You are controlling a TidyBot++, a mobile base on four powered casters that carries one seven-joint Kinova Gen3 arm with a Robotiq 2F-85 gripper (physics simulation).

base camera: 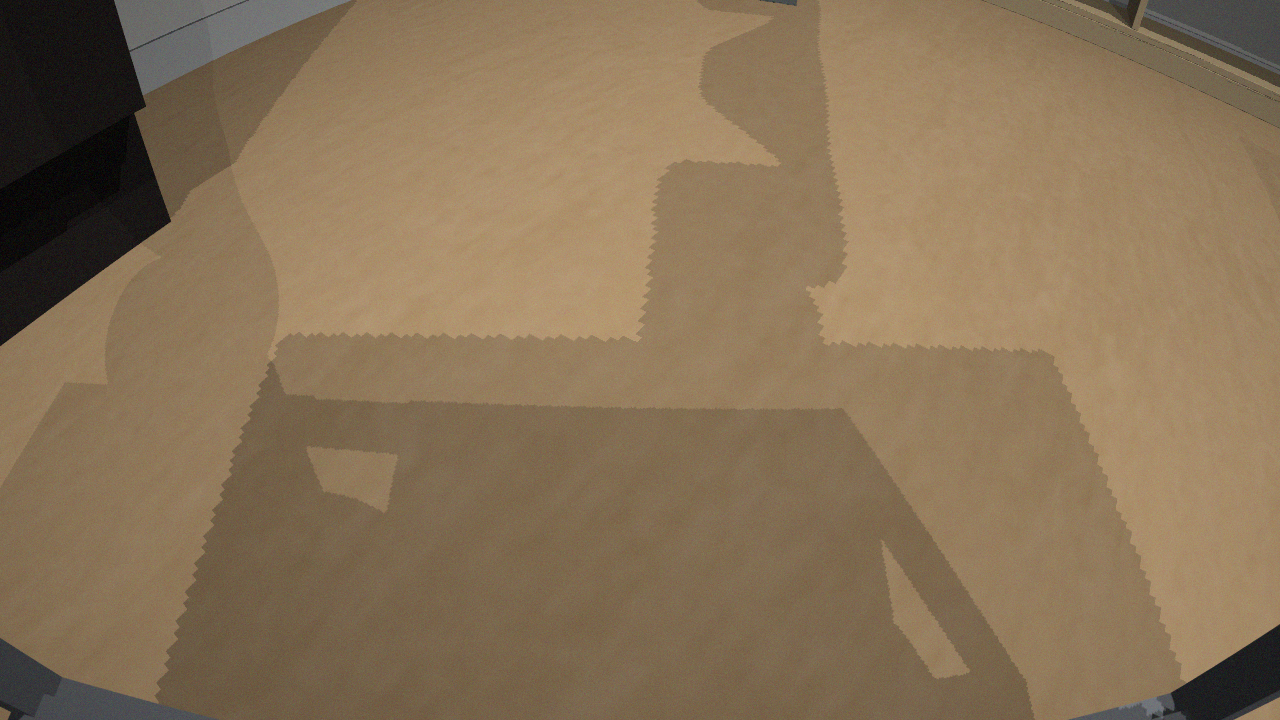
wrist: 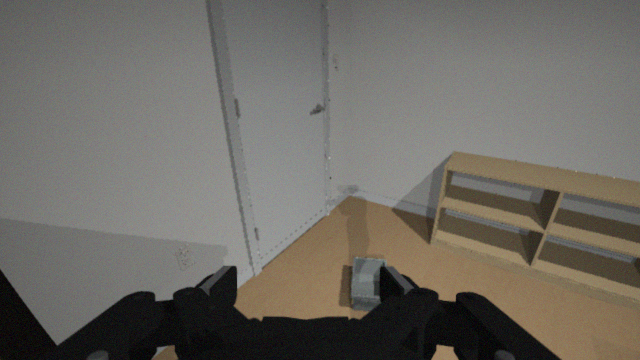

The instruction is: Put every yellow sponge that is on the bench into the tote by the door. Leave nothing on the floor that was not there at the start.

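A grey-blue tote stands on the floor near the door, in the lower middle of the wrist view. Its right side is partly hidden by the right finger. A thin blue-grey sliver at the top edge of the base view may be part of it. My gripper is open, with no object between its fingers, and the tote is beyond it, some way off. The bench and the yellow sponges do not show in either view. The inside of the tote is too small and dim to make out.
A low wooden shelf unit stands along the wall to the right. A dark, boxy object is close on the left in the base view. The robot's shadow falls across the floor. The walls meet in a corner right of the door.
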